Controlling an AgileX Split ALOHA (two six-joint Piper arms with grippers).
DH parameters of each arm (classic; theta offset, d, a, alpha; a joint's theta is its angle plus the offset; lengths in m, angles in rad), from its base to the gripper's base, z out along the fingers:
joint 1: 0 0.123 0 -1.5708
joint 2: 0.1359 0 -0.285 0
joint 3: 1.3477 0 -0.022 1.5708
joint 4: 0 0.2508 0 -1.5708
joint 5: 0 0 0.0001 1.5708
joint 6: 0 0.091 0 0
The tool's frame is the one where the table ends.
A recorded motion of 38 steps. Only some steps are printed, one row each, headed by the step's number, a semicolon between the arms.
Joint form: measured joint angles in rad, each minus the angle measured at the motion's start. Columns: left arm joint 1, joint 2, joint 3, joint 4, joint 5, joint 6; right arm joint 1, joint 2, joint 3, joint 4, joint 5, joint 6.
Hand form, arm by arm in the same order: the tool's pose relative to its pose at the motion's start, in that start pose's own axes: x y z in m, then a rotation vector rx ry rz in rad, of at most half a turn. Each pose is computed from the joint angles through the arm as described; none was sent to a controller.
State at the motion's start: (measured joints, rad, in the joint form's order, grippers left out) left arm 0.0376 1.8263 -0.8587 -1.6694 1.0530 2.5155; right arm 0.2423 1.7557 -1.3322 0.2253 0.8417 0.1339
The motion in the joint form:
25: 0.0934 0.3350 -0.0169 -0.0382 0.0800 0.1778; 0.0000 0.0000 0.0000 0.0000 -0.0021 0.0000
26: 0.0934 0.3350 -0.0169 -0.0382 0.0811 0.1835; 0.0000 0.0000 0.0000 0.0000 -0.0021 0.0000
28: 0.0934 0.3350 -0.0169 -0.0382 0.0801 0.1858; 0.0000 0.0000 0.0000 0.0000 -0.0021 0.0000
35: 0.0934 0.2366 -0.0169 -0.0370 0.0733 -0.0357; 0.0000 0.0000 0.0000 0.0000 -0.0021 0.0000
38: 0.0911 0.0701 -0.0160 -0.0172 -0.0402 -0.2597; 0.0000 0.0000 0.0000 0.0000 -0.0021 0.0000
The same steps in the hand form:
25: 0.1018 0.0108 0.0127 0.0291 0.0235 -0.1522; -0.0002 0.0000 0.0000 -0.0003 -0.0021 0.0000
26: 0.1017 0.0108 0.0127 0.0296 0.0224 -0.1465; -0.0002 0.0000 0.0000 -0.0003 -0.0021 0.0000
28: 0.1018 0.0108 0.0127 0.0293 0.0233 -0.1442; -0.0002 0.0000 0.0000 -0.0003 -0.0021 0.0000
35: 0.0722 0.0169 0.0030 -0.0053 0.0006 -0.2769; -0.0002 0.0000 0.0000 -0.0003 -0.0021 0.0000
38: 0.0305 0.0235 -0.0153 -0.1081 0.0386 -0.3460; -0.0002 0.0000 0.0000 -0.0003 -0.0021 0.0000

